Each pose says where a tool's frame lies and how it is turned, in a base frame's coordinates. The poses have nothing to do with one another.
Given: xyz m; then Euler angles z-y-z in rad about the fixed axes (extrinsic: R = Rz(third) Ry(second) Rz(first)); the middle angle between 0 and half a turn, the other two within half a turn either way.
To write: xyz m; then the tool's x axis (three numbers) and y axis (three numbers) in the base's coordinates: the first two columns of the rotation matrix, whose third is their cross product. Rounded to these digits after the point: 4 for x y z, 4 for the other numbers.
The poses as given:
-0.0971 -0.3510 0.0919 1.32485 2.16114 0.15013
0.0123 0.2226 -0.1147 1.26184 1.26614 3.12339
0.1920 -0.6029 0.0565 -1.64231 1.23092 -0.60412
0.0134 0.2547 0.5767 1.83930 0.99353 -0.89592
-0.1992 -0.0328 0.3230 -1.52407 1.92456 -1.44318
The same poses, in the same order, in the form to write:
-0.0971 -0.3510 0.0919 -0.2791 0.9387 -0.2023 0.4974 0.3215 0.8057
0.0123 0.2226 -0.1147 -0.1085 -0.9508 -0.2901 0.2802 -0.3092 0.9088
0.1920 -0.6029 0.0565 -0.5862 -0.8074 0.0674 0.2331 -0.2477 -0.9404
0.0134 0.2547 0.5767 0.6624 0.7155 0.2223 -0.5359 0.2451 0.8079
-0.1992 -0.0328 0.3230 -0.9928 -0.1111 -0.0438 0.0023 0.3492 -0.9371

